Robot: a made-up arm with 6 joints.
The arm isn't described. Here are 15 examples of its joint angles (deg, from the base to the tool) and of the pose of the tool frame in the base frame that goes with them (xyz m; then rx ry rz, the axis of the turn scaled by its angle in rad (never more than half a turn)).
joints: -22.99 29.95 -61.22 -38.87 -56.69 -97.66
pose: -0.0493 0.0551 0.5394 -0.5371 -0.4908 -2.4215
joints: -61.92 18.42 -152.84 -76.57 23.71 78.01
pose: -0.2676 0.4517 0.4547 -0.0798 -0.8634 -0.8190
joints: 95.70 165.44 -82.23 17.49 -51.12 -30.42
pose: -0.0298 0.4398 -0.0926 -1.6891 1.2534 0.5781
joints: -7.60 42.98 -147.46 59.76 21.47 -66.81
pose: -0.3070 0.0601 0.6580 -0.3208 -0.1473 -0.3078
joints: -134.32 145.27 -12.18 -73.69 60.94 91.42
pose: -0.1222 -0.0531 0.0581 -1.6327 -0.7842 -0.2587
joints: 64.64 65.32 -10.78 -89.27 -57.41 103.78
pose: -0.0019 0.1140 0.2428 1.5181 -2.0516 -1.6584
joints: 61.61 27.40 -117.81 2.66 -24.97 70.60
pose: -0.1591 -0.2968 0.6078 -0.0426 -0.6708 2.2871
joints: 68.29 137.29 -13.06 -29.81 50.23 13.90
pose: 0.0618 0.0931 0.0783 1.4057 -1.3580 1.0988
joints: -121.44 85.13 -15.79 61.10 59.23 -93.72
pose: -0.0301 -0.1358 0.2032 1.4195 1.7959 0.3374
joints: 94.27 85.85 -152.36 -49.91 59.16 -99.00
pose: 0.0305 0.1211 0.7072 -1.3008 0.1788 -0.9494
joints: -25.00 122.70 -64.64 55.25 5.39 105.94
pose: 0.3689 -0.1669 0.1439 2.8663 -0.1182 0.8512
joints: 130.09 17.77 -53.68 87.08 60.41 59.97
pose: 0.0217 -0.1068 0.4621 0.8747 -0.9851 -0.7885
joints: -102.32 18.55 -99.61 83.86 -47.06 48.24
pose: 0.0201 0.2966 0.5585 -0.3972 -0.7220 0.4623
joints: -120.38 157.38 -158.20 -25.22 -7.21 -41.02
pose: -0.3050 -0.5266 0.2718 -0.8263 -1.7518 2.4044
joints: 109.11 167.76 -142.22 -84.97 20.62 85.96
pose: -0.1788 0.5805 0.0691 -1.5001 1.4000 0.9088
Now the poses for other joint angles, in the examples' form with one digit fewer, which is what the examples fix.
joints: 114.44 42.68 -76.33 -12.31 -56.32 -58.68
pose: 0.004 -0.034 0.606 0.078 -0.184 0.843
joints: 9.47 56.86 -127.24 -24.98 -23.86 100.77
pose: -0.104 -0.007 0.720 -0.234 -0.009 1.504
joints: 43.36 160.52 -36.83 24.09 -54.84 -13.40
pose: 0.187 0.150 -0.079 -0.860 2.484 -0.210
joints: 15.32 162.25 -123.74 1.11 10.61 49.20
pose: 0.553 0.152 0.028 0.723 2.302 0.557
